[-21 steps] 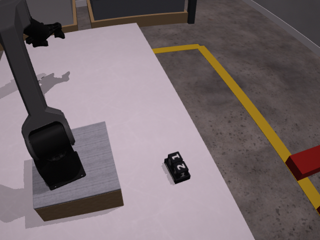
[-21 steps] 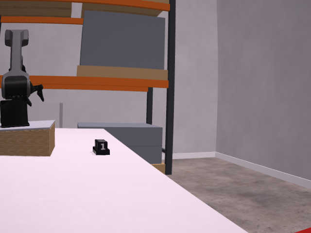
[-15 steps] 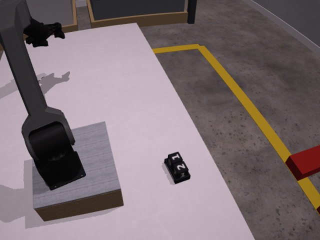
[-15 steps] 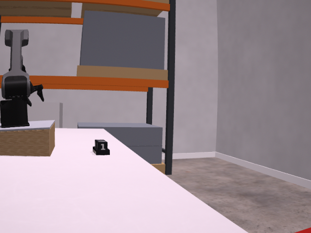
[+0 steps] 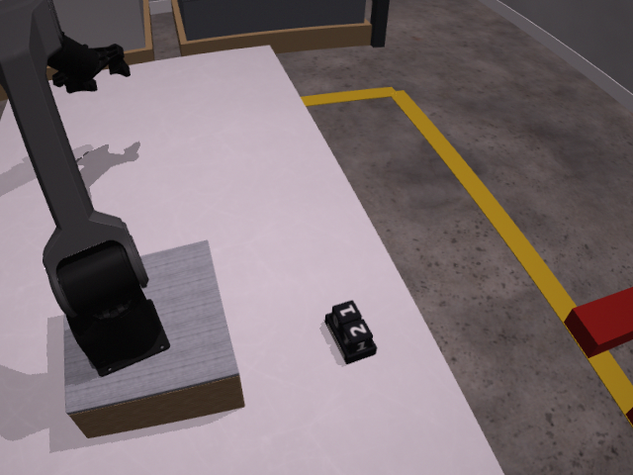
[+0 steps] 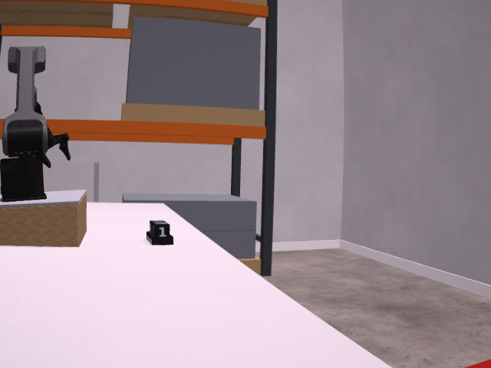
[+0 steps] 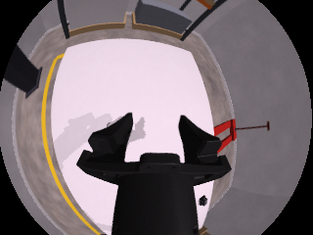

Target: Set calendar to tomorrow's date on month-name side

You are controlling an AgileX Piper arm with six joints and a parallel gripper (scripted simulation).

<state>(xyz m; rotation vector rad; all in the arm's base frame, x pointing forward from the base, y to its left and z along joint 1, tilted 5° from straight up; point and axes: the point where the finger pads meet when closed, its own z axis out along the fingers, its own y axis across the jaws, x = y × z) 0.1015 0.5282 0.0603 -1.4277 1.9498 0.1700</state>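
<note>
Now: hand 18 cm short of the cube, 62 cm to the left of it and 14 cm above it. The rest, counted from my hand: black base: 18 cm ahead, 60 cm to the right, 16 cm below.
</note>
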